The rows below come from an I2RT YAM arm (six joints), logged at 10 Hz.
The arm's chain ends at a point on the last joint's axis. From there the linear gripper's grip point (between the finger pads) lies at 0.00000 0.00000 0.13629 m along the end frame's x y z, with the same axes.
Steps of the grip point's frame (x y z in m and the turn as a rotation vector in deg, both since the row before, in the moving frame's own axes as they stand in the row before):
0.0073, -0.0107, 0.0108, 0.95, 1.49, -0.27
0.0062, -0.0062, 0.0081, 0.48, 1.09, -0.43
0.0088, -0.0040, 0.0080, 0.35, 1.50, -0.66
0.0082, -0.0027, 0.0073, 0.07, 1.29, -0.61
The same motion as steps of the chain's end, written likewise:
0.0038, -0.0084, 0.0109, 0.95, 1.49, -0.27
0.0036, -0.0050, 0.0081, 0.48, 1.09, -0.43
0.0052, -0.0031, 0.0080, 0.35, 1.50, -0.66
0.0051, -0.0025, 0.0073, 0.07, 1.29, -0.61

